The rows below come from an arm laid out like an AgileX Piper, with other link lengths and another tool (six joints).
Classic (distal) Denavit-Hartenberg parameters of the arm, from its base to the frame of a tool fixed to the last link. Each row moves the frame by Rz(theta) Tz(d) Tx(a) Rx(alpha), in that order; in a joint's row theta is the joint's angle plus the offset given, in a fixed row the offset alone. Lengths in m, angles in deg.
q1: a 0  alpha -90  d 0.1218  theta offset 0
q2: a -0.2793  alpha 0  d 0  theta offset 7.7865
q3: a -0.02  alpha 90  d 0  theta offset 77.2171
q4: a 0  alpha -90  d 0.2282  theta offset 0
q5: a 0  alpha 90  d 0  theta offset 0
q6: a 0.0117  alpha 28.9  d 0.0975  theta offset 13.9
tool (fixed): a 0  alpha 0  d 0.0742  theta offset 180
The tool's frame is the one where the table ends.
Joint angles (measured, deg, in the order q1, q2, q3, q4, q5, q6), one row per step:
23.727, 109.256, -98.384, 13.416, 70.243, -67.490
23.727, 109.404, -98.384, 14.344, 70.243, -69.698
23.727, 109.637, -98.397, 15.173, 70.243, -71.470
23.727, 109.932, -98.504, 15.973, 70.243, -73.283
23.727, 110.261, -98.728, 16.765, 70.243, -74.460
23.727, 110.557, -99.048, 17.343, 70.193, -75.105
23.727, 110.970, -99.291, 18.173, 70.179, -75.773
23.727, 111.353, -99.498, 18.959, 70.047, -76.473
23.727, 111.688, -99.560, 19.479, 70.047, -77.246
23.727, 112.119, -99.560, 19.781, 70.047, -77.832
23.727, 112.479, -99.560, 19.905, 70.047, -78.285
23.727, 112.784, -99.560, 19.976, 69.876, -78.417
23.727, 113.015, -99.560, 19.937, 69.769, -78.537
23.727, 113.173, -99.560, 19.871, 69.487, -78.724
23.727, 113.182, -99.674, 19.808, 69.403, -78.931
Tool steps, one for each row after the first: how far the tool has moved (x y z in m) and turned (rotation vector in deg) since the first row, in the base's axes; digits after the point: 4 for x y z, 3 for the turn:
0.0000, 0.0034, -0.0005, 0.498, -0.164, 1.988
0.0001, 0.0065, -0.0016, 0.949, -0.191, 3.566
0.0005, 0.0097, -0.0027, 1.394, -0.291, 5.179
0.0011, 0.0126, -0.0035, 1.949, -0.288, 6.189
0.0021, 0.0149, -0.0037, 2.433, -0.364, 6.710
0.0027, 0.0177, -0.0051, 3.073, -0.153, 7.224
0.0035, 0.0205, -0.0063, 3.705, -0.078, 7.734
0.0038, 0.0224, -0.0081, 4.012, 0.090, 8.378
0.0042, 0.0236, -0.0111, 4.088, 0.395, 8.869
0.0047, 0.0244, -0.0136, 4.038, 0.621, 9.262
0.0055, 0.0249, -0.0157, 4.036, 0.730, 9.313
0.0061, 0.0250, -0.0173, 3.940, 0.798, 9.390
0.0071, 0.0252, -0.0182, 3.881, 0.604, 9.484
0.0078, 0.0254, -0.0176, 3.856, 0.337, 9.666

